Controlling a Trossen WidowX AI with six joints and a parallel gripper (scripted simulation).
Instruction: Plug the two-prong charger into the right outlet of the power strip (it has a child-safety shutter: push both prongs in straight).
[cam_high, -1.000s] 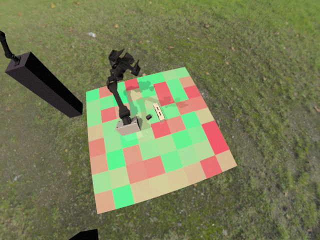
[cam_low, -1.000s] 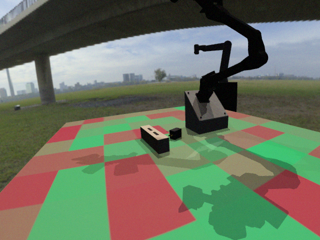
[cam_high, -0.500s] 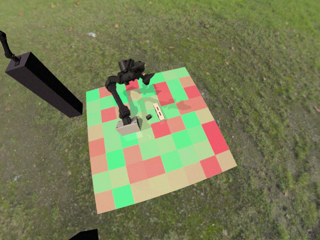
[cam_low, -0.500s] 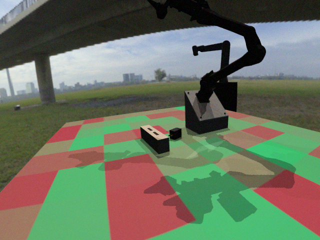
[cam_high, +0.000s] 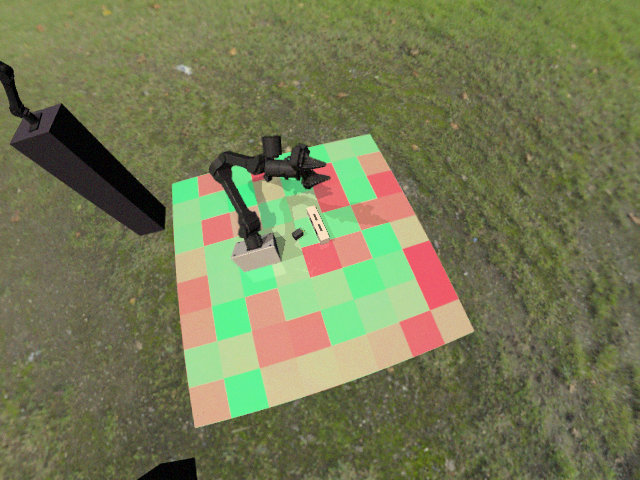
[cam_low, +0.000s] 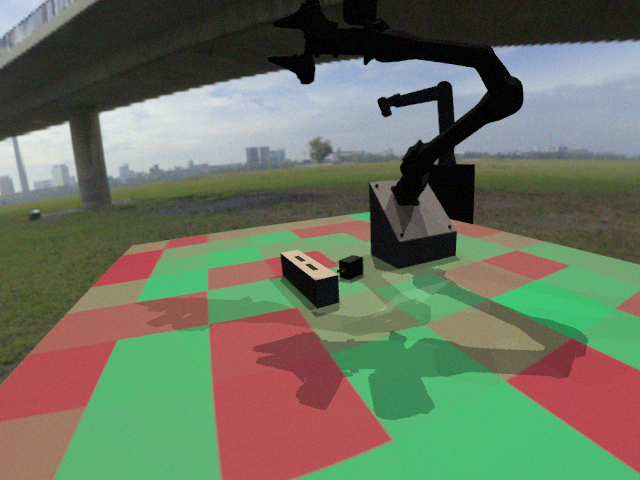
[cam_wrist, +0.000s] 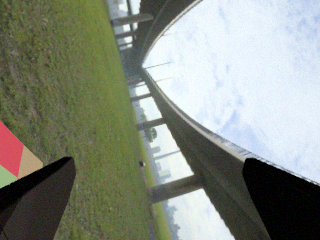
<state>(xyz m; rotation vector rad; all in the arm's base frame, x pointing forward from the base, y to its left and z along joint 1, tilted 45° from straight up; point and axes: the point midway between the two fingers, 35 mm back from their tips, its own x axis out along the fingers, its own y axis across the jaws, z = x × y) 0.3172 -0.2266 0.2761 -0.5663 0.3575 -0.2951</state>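
Right now my gripper tip is 51 cm above the charger, 12 cm past it and 7 cm to the right of it.
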